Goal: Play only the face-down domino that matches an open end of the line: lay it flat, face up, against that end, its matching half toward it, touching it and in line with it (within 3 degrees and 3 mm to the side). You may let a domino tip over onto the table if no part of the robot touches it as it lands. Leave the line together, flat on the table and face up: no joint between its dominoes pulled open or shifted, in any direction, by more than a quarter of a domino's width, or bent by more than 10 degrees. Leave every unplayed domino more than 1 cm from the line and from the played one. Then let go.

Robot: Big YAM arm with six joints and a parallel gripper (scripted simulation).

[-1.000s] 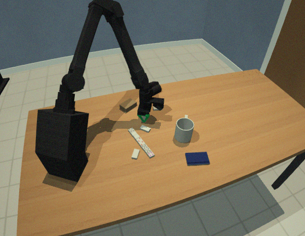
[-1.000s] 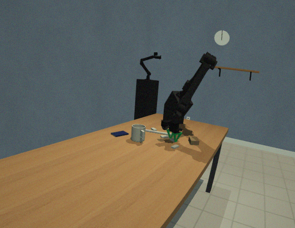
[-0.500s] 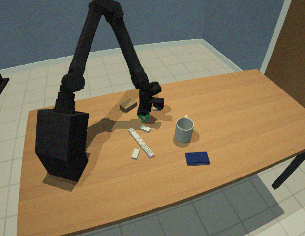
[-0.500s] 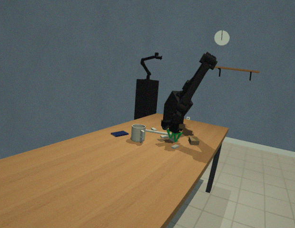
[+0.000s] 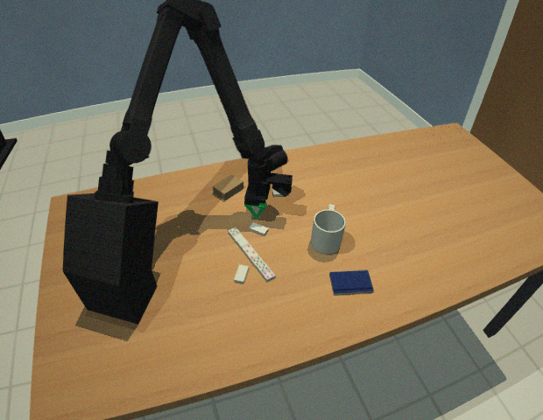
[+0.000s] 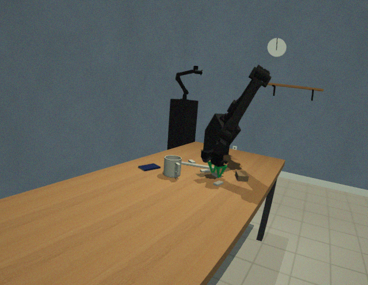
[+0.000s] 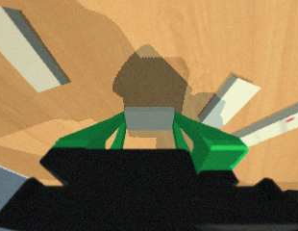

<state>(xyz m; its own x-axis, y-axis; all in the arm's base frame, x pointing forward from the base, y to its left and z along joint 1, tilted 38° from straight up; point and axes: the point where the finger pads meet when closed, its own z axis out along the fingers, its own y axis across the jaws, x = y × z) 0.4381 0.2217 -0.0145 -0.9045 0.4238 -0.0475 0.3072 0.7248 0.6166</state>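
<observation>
Now: hand 9 cm short of the grey tile and 8 cm to the right of it. From my hand the other things lie so: brown block (8 cm behind, 12 cm to the left, 1 cm above).
</observation>
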